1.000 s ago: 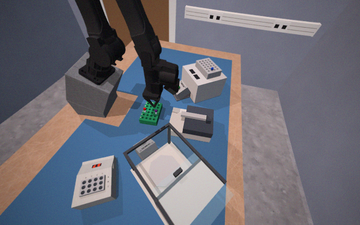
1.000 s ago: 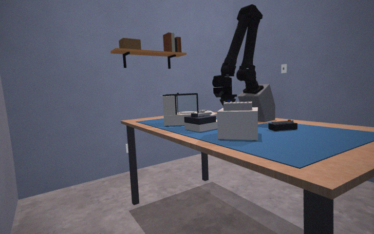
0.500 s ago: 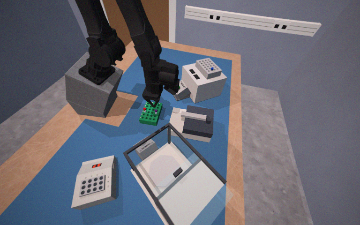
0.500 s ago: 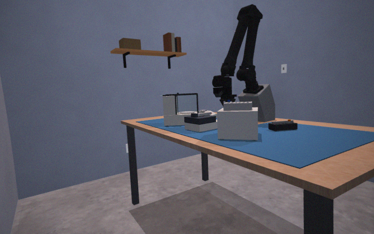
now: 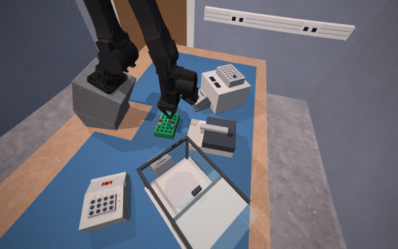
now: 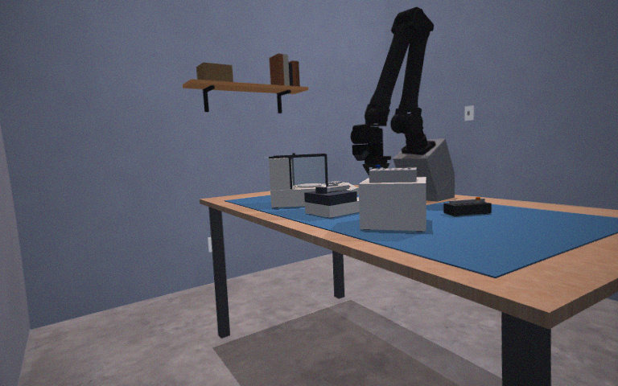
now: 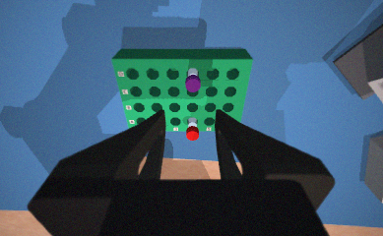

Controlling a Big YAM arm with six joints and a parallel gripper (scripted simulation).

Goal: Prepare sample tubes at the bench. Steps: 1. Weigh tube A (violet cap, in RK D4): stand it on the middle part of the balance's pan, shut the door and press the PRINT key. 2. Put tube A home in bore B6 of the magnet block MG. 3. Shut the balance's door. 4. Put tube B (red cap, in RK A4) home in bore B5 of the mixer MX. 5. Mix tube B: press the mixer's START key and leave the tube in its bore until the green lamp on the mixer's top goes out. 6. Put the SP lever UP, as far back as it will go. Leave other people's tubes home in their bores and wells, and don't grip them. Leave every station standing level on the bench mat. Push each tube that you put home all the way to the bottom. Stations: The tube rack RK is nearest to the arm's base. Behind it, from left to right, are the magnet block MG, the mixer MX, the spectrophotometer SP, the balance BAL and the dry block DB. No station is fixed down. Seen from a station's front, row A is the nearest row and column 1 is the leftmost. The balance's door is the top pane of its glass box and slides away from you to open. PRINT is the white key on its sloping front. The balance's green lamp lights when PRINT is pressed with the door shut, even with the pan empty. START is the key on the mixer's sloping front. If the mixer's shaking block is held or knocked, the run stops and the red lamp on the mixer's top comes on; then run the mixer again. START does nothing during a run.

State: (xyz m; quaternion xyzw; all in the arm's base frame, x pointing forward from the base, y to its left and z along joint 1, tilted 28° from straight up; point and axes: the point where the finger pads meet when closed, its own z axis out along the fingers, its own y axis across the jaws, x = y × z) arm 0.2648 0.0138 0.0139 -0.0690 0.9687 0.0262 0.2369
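Now: the green rack RK 9 cm below my hand and 3 cm behind it. From my hand the other things lie so: SP lever: 19 cm ahead, 1 cm below; white print key: 19 cm to the right, 3 cm below, 3 cm ahead; green start key: 18 cm to the left, 5 cm ahead, 3 cm below.
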